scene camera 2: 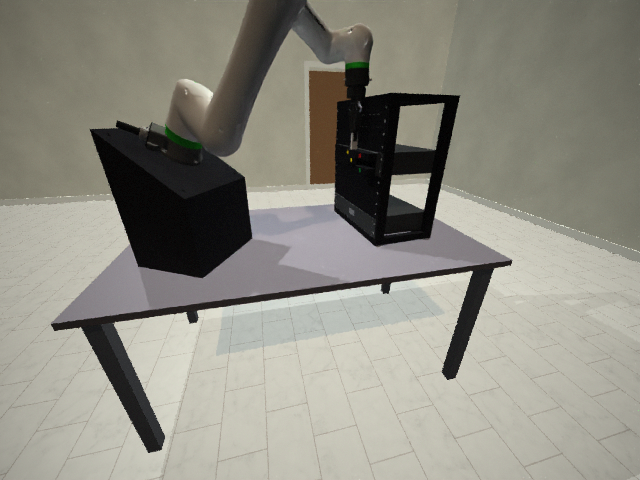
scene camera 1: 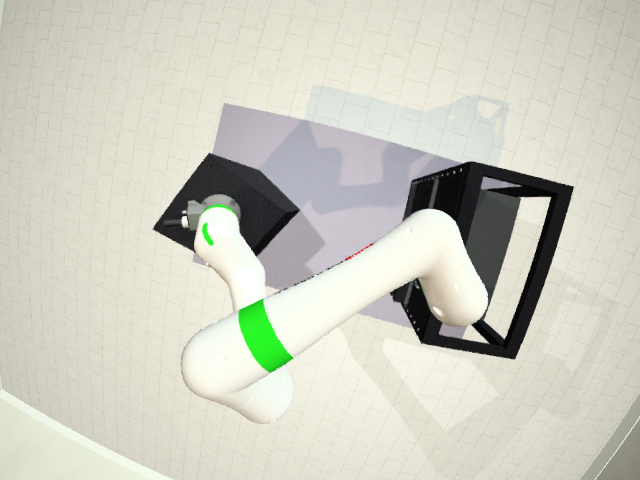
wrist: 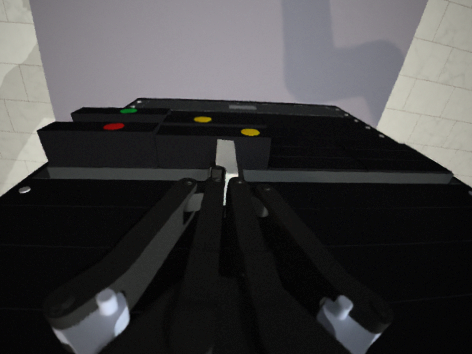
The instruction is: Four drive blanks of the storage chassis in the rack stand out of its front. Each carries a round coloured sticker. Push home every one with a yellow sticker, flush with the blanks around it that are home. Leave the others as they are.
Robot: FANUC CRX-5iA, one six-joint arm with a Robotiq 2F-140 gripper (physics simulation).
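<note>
My gripper [scene camera 2: 353, 146] [wrist: 224, 153] is shut and empty, pointing down at the front of the rack. In the wrist view its tips overlap the upper yellow-stickered blank [wrist: 190, 149], left of its yellow sticker [scene camera 2: 347, 152] [wrist: 250, 132]; contact cannot be told. That blank stands out. Left of it, the red-stickered blank [wrist: 100, 150] stands out, a little further. The second yellow sticker [scene camera 2: 351, 160] [wrist: 202, 119] is on the lower blank behind; how far that stands out is partly hidden. The green-stickered blank [wrist: 90, 112] stands out at the lower left. The arm hides the stickers in scene camera 1.
The open black rack [scene camera 1: 537, 258] [scene camera 2: 391, 206] stands on the table [scene camera 1: 258, 124] [scene camera 2: 310, 258]. A grey strip [wrist: 345, 176] crosses the chassis just above the blanks. The arm's black pedestal [scene camera 1: 273, 206] [scene camera 2: 191, 232] stands at the table's other end.
</note>
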